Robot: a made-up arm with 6 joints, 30 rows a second.
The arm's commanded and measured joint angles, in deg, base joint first. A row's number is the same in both.
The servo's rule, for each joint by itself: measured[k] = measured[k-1] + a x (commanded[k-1-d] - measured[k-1]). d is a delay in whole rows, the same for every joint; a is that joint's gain. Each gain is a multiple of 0.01, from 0.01 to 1. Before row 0 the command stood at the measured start. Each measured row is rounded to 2 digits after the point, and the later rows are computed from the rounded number. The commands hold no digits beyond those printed.
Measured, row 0: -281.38, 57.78, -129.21, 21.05, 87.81, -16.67
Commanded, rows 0 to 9: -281.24, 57.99, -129.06, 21.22, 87.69, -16.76; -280.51, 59.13, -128.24, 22.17, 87.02, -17.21; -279.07, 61.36, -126.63, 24.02, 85.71, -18.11; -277.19, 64.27, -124.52, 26.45, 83.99, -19.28; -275.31, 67.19, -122.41, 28.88, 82.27, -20.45; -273.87, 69.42, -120.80, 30.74, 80.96, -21.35; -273.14, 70.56, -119.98, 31.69, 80.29, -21.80; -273.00, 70.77, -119.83, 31.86, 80.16, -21.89; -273.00, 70.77, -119.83, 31.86, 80.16, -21.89; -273.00, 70.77, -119.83, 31.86, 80.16, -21.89
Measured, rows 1 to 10: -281.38, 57.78, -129.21, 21.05, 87.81, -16.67; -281.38, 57.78, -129.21, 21.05, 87.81, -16.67; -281.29, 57.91, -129.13, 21.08, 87.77, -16.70; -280.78, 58.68, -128.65, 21.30, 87.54, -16.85; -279.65, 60.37, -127.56, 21.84, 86.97, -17.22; -278.03, 62.83, -125.92, 22.76, 86.05, -17.82; -276.23, 65.58, -124.02, 23.98, 84.88, -18.58; -274.67, 68.00, -122.28, 25.33, 83.66, -19.38; -273.66, 69.61, -121.04, 26.60, 82.62, -20.08; -273.22, 70.34, -120.39, 27.65, 81.86, -20.60
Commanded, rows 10 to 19: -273.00, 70.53, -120.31, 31.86, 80.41, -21.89; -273.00, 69.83, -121.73, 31.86, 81.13, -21.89; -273.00, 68.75, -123.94, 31.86, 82.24, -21.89; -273.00, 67.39, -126.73, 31.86, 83.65, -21.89; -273.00, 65.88, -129.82, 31.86, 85.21, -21.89; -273.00, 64.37, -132.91, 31.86, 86.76, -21.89; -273.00, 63.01, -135.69, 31.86, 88.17, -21.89; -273.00, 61.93, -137.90, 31.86, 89.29, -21.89; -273.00, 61.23, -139.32, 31.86, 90.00, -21.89; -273.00, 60.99, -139.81, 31.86, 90.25, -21.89
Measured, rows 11 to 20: -273.07, 70.61, -120.09, 28.49, 81.33, -20.97; -273.02, 70.71, -119.95, 29.16, 80.97, -21.24; -273.01, 70.60, -120.14, 29.70, 80.80, -21.43; -273.00, 70.11, -121.00, 30.13, 80.90, -21.56; -273.00, 69.25, -122.59, 30.48, 81.32, -21.66; -273.00, 68.08, -124.83, 30.76, 82.04, -21.73; -273.00, 66.69, -127.52, 30.98, 83.02, -21.78; -273.00, 65.23, -130.43, 31.16, 84.18, -21.81; -273.00, 63.83, -133.27, 31.30, 85.42, -21.83; -273.00, 62.63, -135.77, 31.41, 86.62, -21.85
